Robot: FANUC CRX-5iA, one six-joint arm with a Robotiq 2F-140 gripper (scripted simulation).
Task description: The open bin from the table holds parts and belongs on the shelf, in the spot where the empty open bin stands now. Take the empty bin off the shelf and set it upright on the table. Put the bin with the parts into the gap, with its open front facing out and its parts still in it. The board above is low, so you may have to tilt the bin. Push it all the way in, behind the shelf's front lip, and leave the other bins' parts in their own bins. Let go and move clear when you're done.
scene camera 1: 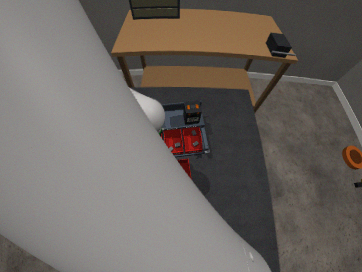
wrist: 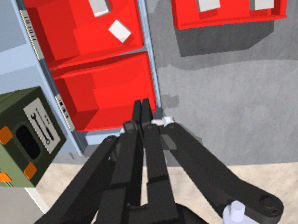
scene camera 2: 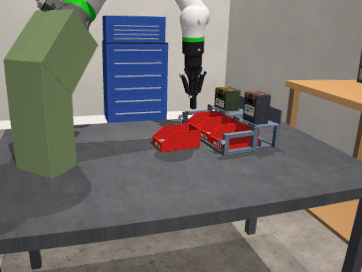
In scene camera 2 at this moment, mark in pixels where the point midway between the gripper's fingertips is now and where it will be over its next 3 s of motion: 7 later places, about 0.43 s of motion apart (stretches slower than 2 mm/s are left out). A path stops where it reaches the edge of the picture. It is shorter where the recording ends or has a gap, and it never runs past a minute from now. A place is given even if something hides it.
The gripper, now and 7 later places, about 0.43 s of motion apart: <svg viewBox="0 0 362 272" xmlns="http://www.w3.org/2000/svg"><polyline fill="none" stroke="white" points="193,108 192,107 192,108 192,112 192,117 192,120 192,121 192,121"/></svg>
